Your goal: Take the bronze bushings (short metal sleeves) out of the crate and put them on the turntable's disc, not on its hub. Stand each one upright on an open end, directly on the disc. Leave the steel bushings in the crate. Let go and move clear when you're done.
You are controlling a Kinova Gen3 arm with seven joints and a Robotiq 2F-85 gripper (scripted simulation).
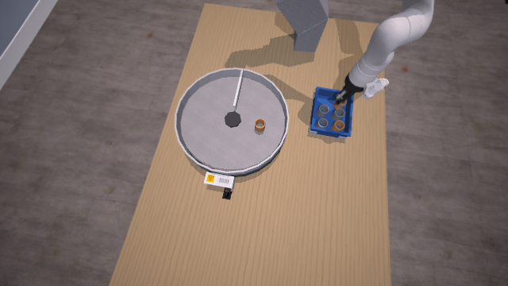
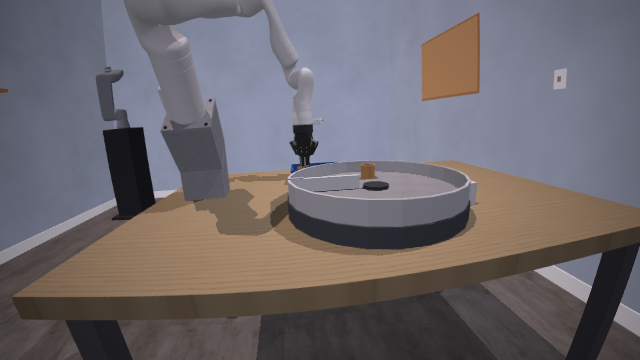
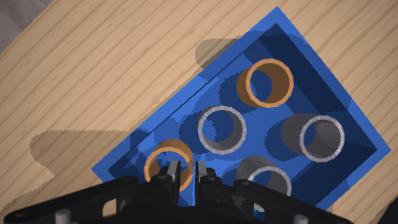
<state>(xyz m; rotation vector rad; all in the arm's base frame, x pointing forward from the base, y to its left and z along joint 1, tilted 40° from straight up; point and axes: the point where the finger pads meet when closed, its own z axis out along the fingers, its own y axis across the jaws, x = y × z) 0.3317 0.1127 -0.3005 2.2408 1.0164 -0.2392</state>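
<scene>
The blue crate lies 40 mm below my hand, 40 mm ahead of it and 20 mm to the right of it. Also, from my hand: turntable disc 400 mm to the right, 160 mm ahead, 10 mm below.
</scene>
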